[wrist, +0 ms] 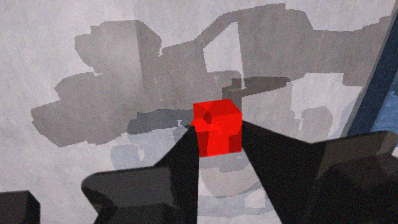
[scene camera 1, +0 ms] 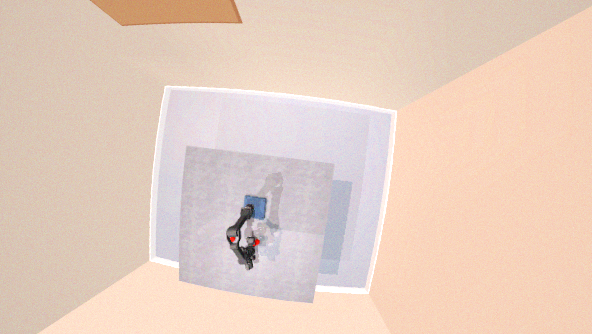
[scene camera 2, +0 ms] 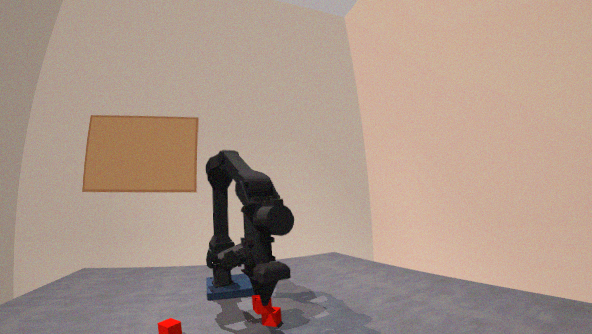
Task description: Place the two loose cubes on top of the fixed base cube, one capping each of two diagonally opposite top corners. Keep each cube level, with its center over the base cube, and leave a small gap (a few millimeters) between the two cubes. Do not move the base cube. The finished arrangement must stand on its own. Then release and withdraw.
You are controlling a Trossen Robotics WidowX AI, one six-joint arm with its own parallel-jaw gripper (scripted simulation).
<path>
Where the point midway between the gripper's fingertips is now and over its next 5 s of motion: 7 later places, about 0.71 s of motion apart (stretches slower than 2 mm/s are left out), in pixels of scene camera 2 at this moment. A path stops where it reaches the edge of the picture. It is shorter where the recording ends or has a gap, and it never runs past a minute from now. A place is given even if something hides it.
My gripper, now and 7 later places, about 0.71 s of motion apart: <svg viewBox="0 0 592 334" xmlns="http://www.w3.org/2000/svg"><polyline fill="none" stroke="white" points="262,302 260,292 223,289 165,281 167,315 169,328 166,322 165,304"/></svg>
</path>
